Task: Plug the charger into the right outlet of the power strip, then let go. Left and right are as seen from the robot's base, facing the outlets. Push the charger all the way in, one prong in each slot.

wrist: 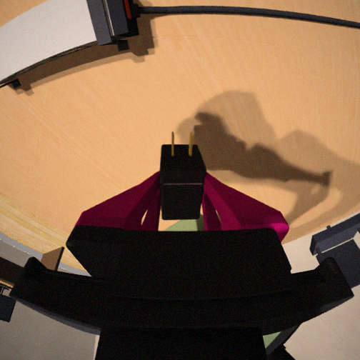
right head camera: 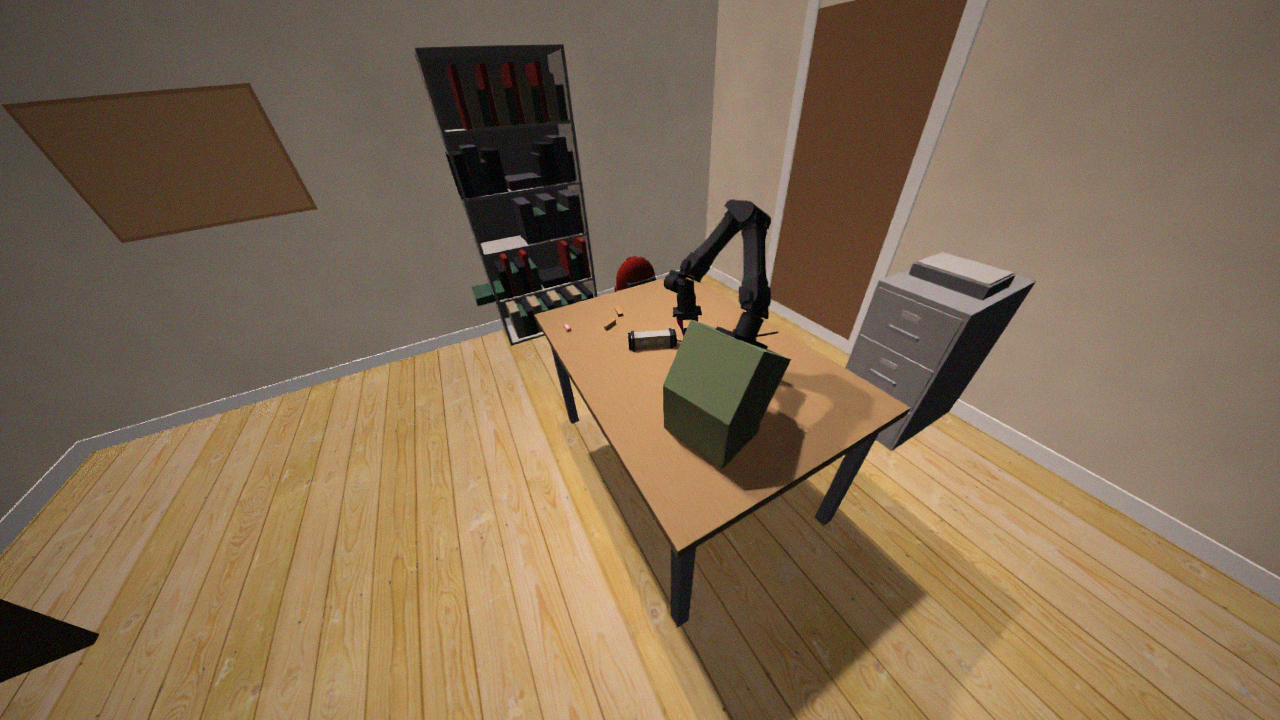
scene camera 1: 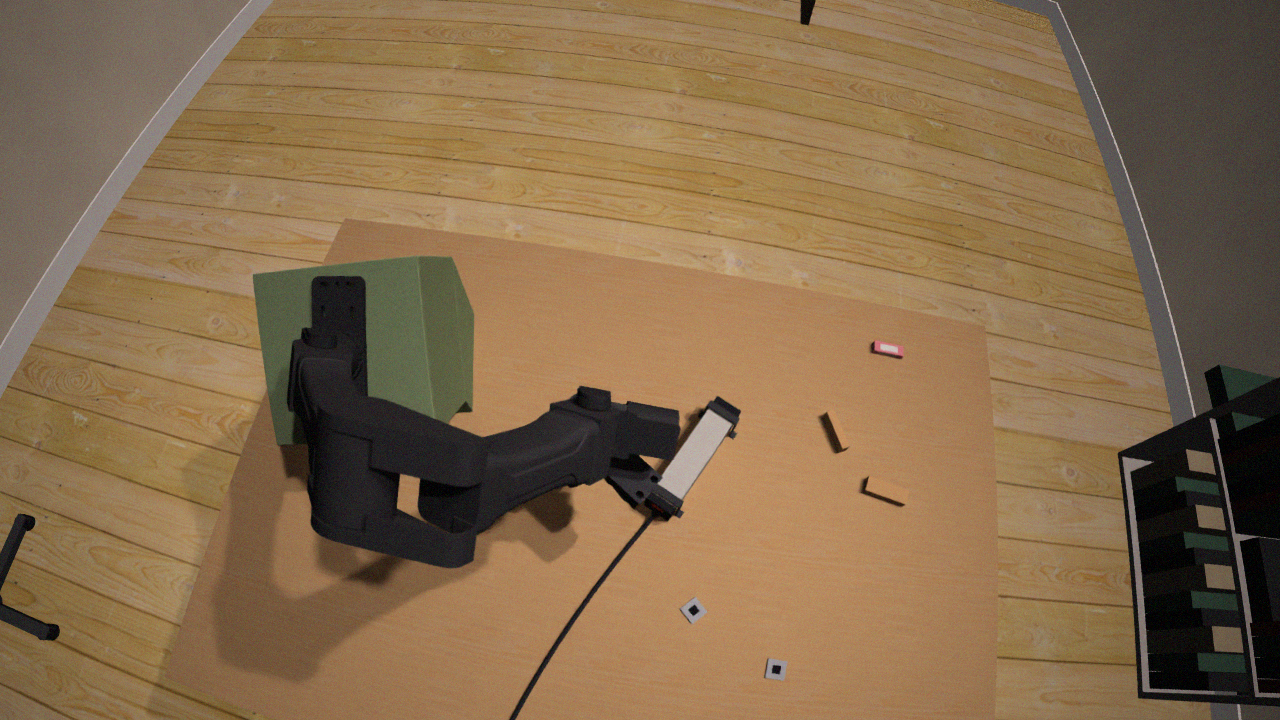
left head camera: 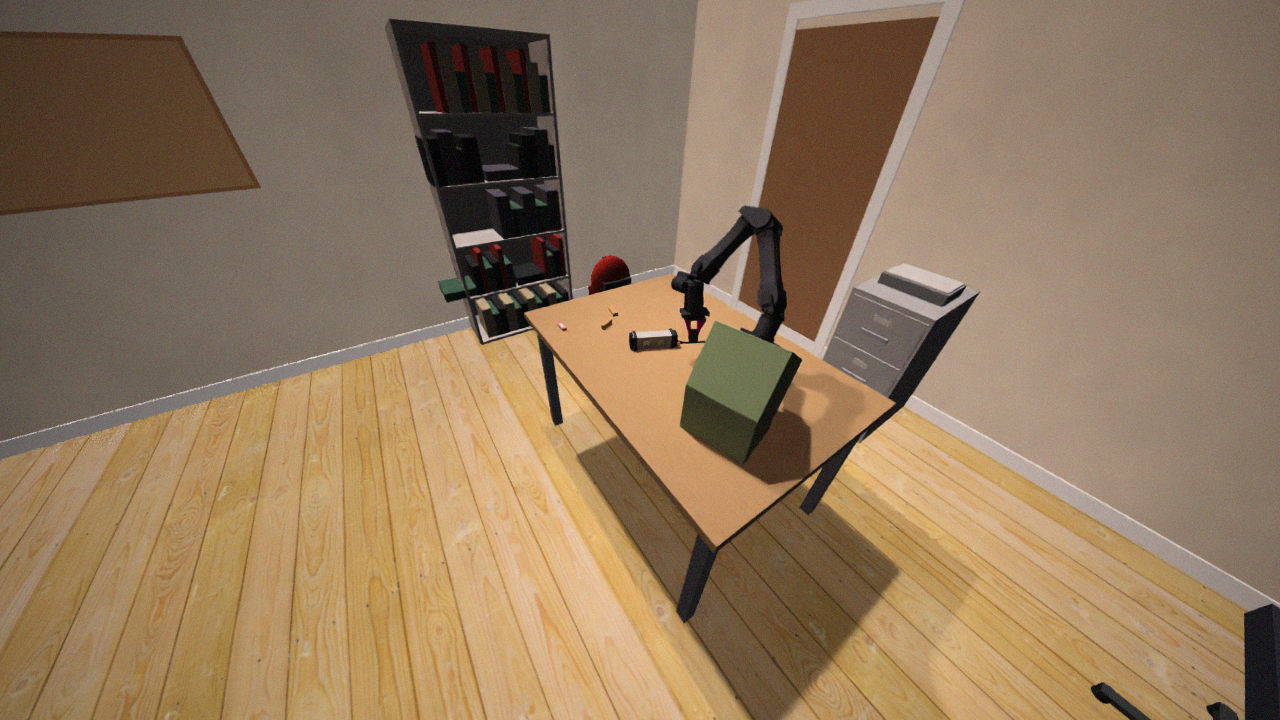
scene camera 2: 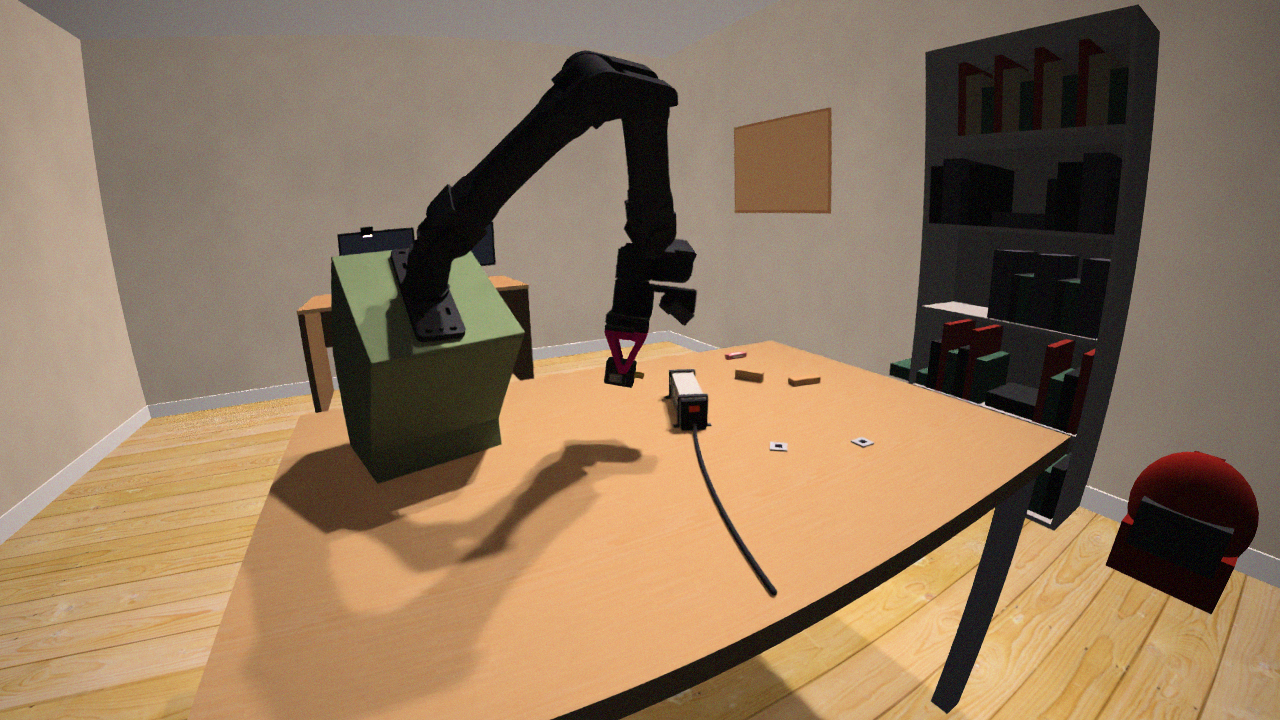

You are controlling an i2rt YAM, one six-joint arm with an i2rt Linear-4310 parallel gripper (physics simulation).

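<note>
My gripper is shut on the black charger. Its magenta fingers hold the charger's sides above the table. Two gold prongs point away from the gripper, toward the top of the wrist view. The power strip has a white body and black ends, and lies on the table. It is apart from the charger, at the upper left in the wrist view. Its outlet slots cannot be made out in the wrist view. In scene camera 1 the arm hides the charger.
A black cable runs from the strip's red-marked end. Orange-brown blocks, a pink block and two small white squares lie on the table. The arm is mounted on a green block.
</note>
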